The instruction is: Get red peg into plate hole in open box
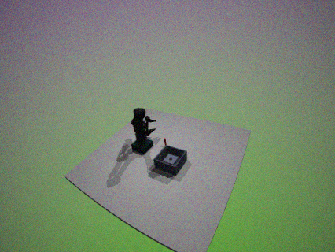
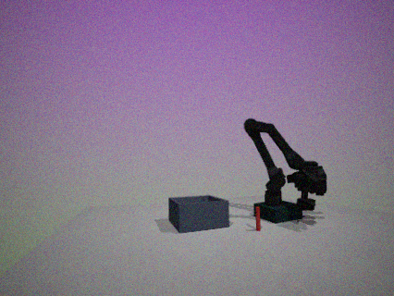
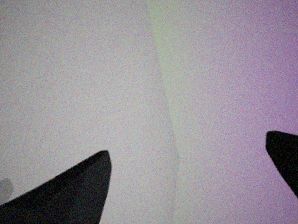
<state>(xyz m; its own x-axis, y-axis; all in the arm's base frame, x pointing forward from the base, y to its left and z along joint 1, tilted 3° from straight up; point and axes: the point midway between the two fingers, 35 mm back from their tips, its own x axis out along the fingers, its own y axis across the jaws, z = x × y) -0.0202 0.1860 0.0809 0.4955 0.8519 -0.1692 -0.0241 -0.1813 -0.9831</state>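
Right now the red peg is 16 cm ahead of my gripper tip, 10 cm to the right of it and 8 cm below it. From my gripper tip the other things lie so: plate 33 cm ahead, 27 cm to the right, 8 cm below; then dark blue box 33 cm ahead, 27 cm to the right, 10 cm below.
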